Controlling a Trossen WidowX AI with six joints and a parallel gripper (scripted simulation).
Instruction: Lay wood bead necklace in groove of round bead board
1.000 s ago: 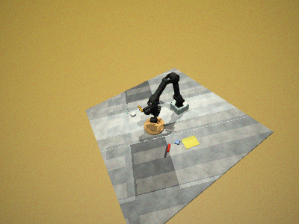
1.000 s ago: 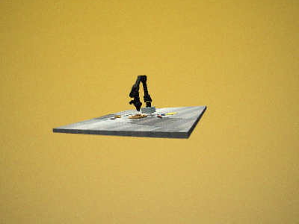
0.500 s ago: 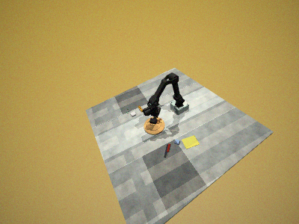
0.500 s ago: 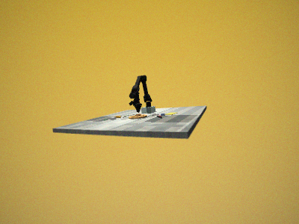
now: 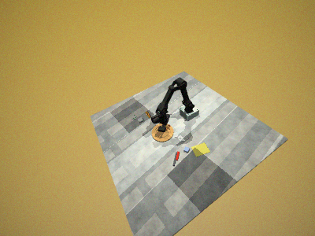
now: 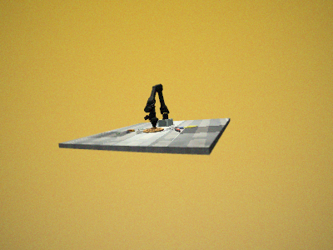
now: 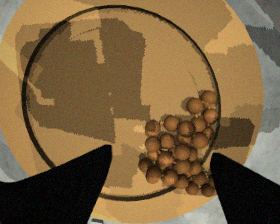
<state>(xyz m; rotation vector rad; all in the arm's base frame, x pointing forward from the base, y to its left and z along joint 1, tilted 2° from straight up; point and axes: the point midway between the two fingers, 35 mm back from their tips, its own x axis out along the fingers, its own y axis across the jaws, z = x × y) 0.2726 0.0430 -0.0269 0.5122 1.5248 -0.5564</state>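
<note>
Now: gripper tip 30 mm short of the round bead board, 20 mm to the right of it and 10 mm above it. Also, from my gripper tip: thin grey stick (90 mm behind, 140 mm to the left, 20 mm below); then small blue block (70 mm behind, 270 mm to the left, 10 mm below); then grey piece (180 mm ahead, 210 mm to the right, 10 mm below).
</note>
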